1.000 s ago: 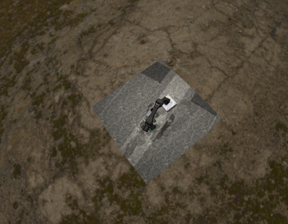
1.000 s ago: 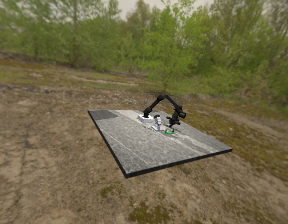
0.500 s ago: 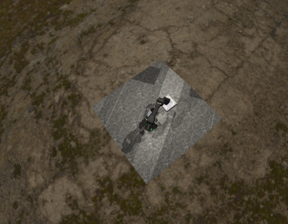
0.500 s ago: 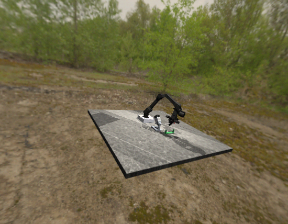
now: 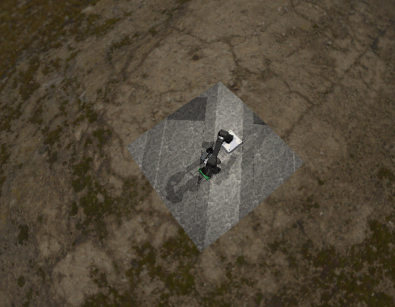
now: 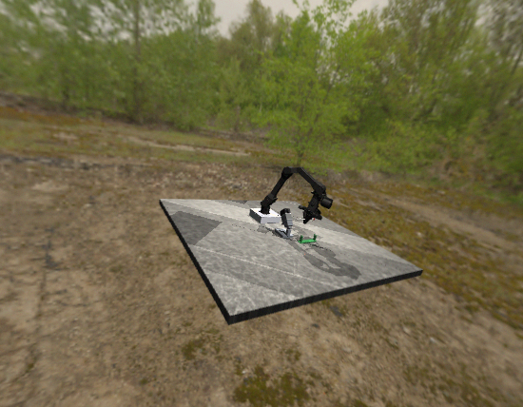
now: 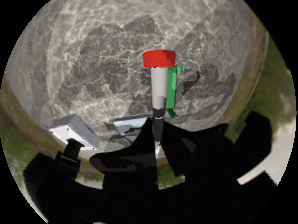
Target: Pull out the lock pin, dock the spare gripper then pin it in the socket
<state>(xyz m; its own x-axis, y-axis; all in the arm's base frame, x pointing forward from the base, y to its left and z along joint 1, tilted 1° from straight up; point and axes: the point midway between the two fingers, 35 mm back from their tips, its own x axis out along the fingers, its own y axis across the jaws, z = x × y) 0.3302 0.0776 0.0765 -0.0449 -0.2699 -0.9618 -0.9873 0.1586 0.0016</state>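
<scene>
The grey mount lies 5 cm behind my gripper tip, 10 cm to the right of it and 4 cm below it. Also, from my gripper tip: green mount (7 cm ahead, 1 cm to the right, 7 cm below); then spare gripper (8 cm behind, 10 cm to the right, 2 cm above).
</scene>
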